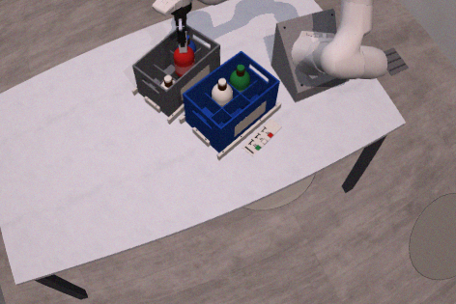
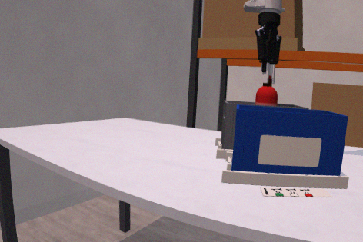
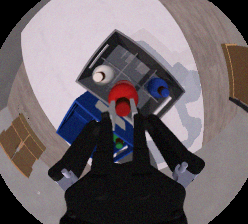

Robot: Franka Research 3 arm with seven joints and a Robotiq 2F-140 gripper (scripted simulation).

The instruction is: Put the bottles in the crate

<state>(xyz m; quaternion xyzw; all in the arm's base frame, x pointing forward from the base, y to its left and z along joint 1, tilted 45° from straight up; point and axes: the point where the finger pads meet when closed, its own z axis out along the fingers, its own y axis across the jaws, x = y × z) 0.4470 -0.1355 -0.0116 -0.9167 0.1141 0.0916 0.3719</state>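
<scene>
My hand is 8 cm above the red bottle. Round my hand: green bottle (19 cm below, 18 cm behind, 9 cm to the left); blue bottle (19 cm below, 12 cm to the right, 4 cm behind); grey crate (19 cm below, 4 cm to the right, 2 cm ahead).
</scene>
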